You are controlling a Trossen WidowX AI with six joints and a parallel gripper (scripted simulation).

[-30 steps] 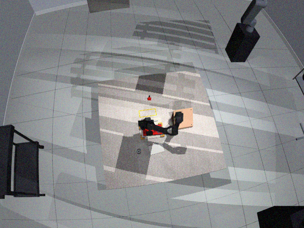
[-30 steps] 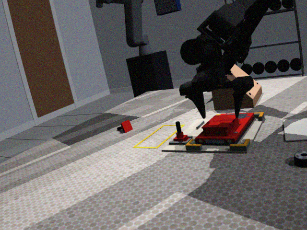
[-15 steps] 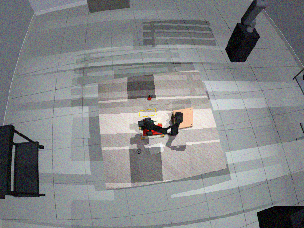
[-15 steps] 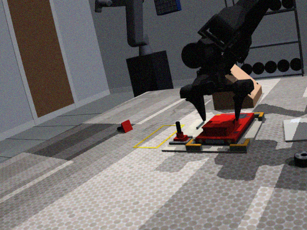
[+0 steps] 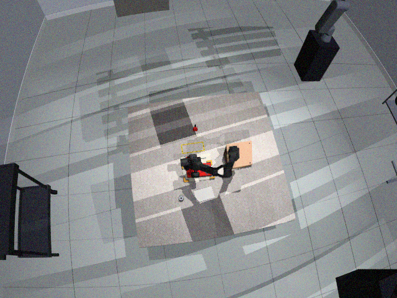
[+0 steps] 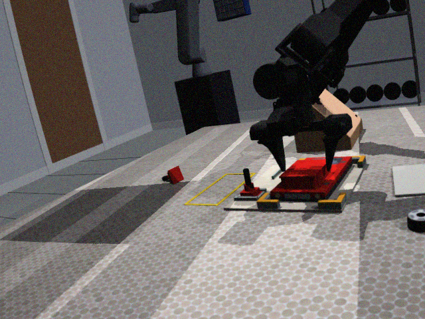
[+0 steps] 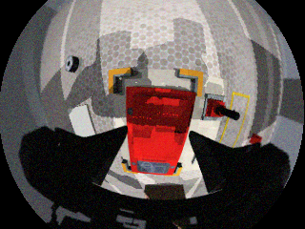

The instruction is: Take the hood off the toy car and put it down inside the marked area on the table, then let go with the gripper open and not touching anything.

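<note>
My gripper tip is right at the red hood. Also, from my gripper tip: white sheet: 21 cm to the left, 5 cm behind, 4 cm below; then black wheel: 22 cm to the left, 13 cm ahead, 3 cm below.
</note>
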